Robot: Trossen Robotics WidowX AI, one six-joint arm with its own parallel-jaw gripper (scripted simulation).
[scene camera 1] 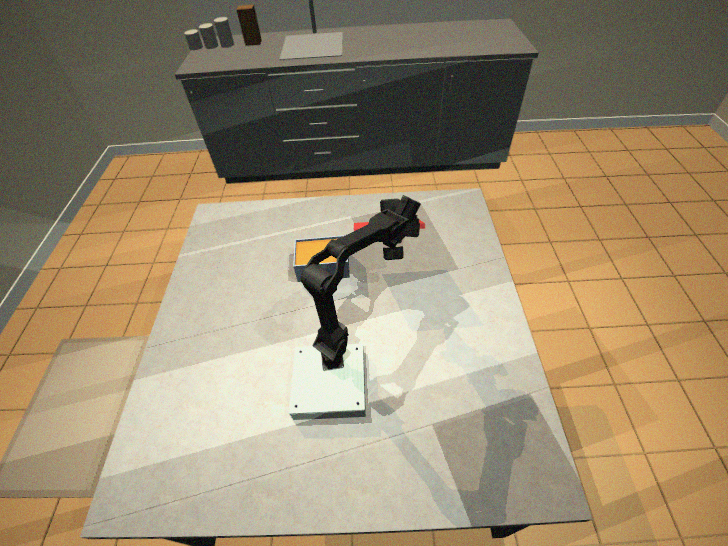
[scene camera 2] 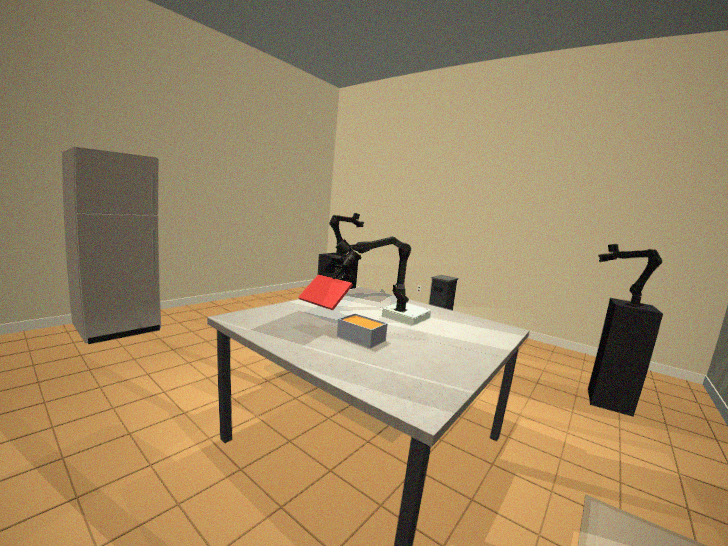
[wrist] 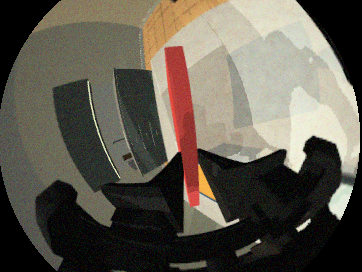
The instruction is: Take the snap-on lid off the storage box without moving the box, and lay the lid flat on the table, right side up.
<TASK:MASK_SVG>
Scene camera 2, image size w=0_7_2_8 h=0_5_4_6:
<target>red lid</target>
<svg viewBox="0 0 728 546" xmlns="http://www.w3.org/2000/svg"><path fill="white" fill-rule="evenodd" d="M317 275L298 296L298 299L334 310L353 285L350 282Z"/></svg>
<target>grey storage box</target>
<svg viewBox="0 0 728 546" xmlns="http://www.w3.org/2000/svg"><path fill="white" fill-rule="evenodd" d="M338 319L337 337L368 348L375 347L386 341L388 323L356 313Z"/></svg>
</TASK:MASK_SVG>
